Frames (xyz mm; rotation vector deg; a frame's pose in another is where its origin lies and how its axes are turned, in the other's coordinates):
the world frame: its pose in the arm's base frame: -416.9 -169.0 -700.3 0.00 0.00 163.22
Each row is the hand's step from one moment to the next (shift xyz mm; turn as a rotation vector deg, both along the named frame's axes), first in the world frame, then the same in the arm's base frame.
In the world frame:
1: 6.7 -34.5 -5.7 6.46 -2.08 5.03
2: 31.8 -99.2 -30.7 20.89 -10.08 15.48
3: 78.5 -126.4 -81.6 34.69 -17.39 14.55
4: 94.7 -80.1 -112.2 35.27 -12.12 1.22
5: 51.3 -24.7 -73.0 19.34 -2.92 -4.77
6: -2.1 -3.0 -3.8 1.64 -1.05 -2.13
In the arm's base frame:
1: 3.5 35.0 -5.7 -5.58 3.86 5.03
2: -1.8 104.2 -30.7 -17.09 15.68 15.48
3: -38.7 143.7 -81.6 -28.19 26.66 14.55
4: -67.5 104.0 -112.2 -30.27 21.79 1.22
5: -42.0 38.5 -73.0 -17.67 8.38 -4.77
6: 2.9 2.3 -3.8 -1.27 1.48 -2.13

